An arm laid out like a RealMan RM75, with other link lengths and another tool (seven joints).
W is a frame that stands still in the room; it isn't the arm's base.
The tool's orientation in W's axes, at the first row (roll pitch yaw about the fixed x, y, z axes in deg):
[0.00, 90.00, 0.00]
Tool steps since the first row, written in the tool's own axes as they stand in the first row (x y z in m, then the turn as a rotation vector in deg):
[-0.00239, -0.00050, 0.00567, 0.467, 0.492, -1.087]
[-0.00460, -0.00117, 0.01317, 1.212, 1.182, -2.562]
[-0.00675, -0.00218, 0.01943, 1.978, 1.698, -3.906]
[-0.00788, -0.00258, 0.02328, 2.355, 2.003, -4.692]
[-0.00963, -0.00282, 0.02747, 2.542, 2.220, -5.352]
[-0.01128, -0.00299, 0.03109, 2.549, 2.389, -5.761]
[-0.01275, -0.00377, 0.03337, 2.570, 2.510, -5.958]
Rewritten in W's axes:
[0.00567, -0.00050, 0.00239, -1.087, 0.492, -0.467]
[0.01317, -0.00117, 0.00460, -2.562, 1.182, -1.212]
[0.01943, -0.00218, 0.00675, -3.906, 1.698, -1.978]
[0.02328, -0.00258, 0.00788, -4.692, 2.003, -2.355]
[0.02747, -0.00282, 0.00963, -5.352, 2.220, -2.542]
[0.03109, -0.00299, 0.01128, -5.761, 2.389, -2.549]
[0.03337, -0.00377, 0.01275, -5.958, 2.510, -2.570]

